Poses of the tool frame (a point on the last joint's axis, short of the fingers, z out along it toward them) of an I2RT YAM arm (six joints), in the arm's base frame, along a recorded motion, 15 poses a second.
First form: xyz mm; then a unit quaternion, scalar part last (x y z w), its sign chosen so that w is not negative.
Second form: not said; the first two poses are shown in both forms.
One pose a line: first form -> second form
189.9, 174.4, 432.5, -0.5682, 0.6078, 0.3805, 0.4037 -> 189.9, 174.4, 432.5, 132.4, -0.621, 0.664, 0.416
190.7, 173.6, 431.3, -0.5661, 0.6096, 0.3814, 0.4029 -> 190.7, 173.6, 431.3, 132.5, -0.619, 0.666, 0.417
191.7, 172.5, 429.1, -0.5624, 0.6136, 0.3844, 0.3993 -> 191.7, 172.5, 429.1, 132.9, -0.613, 0.669, 0.419
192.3, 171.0, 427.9, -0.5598, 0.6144, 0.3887, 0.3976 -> 192.3, 171.0, 427.9, 133.1, -0.610, 0.670, 0.424
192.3, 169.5, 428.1, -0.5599, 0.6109, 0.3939, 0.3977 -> 192.3, 169.5, 428.1, 133.1, -0.610, 0.666, 0.429
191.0, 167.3, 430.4, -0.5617, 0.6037, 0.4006, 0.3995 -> 191.0, 167.3, 430.4, 132.9, -0.613, 0.659, 0.437
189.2, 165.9, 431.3, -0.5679, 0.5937, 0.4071, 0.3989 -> 189.2, 165.9, 431.3, 133.0, -0.619, 0.648, 0.444
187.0, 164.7, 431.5, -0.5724, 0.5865, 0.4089, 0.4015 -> 187.0, 164.7, 431.5, 132.7, -0.625, 0.640, 0.446
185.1, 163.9, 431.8, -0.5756, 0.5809, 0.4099, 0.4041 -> 185.1, 163.9, 431.8, 132.3, -0.629, 0.635, 0.448
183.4, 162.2, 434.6, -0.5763, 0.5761, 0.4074, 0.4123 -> 183.4, 162.2, 434.6, 131.3, -0.633, 0.632, 0.447
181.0, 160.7, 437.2, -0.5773, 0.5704, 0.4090, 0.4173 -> 181.0, 160.7, 437.2, 130.7, -0.635, 0.628, 0.450
